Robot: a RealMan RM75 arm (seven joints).
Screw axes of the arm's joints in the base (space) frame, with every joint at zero. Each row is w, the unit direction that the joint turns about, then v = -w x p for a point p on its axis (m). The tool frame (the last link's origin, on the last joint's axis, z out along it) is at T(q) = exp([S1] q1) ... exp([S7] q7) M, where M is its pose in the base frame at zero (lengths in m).
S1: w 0 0 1 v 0 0 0
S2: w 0 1 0 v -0.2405 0 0
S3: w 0 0 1 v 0 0 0
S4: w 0 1 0 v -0.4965 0 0
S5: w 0 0 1 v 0 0 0
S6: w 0 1 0 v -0.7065 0 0
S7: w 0 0 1 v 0 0 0
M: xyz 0 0 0.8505 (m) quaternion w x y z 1 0 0 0
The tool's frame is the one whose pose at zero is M.
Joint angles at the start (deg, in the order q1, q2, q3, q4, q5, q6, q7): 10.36, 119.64, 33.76, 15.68, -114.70, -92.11, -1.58
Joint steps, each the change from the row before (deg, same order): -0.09, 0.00, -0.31, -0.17, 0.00, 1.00, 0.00; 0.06, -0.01, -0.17, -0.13, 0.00, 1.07, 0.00; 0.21, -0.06, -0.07, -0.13, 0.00, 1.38, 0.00; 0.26, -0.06, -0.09, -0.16, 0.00, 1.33, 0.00; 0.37, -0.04, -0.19, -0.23, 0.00, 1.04, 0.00; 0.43, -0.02, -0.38, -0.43, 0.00, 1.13, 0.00; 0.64, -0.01, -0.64, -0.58, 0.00, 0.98, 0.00; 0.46, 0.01, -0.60, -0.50, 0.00, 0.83, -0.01; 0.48, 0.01, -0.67, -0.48, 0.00, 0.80, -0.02; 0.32, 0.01, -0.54, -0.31, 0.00, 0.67, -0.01; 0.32, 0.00, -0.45, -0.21, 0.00, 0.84, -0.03
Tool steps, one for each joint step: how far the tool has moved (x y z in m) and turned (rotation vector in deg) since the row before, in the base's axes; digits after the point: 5 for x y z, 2 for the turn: 0.00221, -0.00016, -0.00225, -0.99, -0.18, -0.73; 0.00184, 0.00085, -0.00200, -0.91, -0.14, -0.68; 0.00212, 0.00199, -0.00193, -1.02, -0.18, -0.81; 0.00192, 0.00214, -0.00186, -1.01, -0.21, -0.73; 0.00098, 0.00240, -0.00165, -0.90, -0.28, -0.40; 0.00125, 0.00238, -0.00210, -1.14, -0.48, -0.41; 0.00023, 0.00314, -0.00229, -1.26, -0.66, -0.03; 0.00044, 0.00208, -0.00215, -1.10, -0.59, -0.09; 0.00015, 0.00213, -0.00226, -1.12, -0.61, 0.00; 0.00020, 0.00139, -0.00198, -0.91, -0.43, -0.05; 0.00033, 0.00162, -0.00212, -0.93, -0.38, -0.18
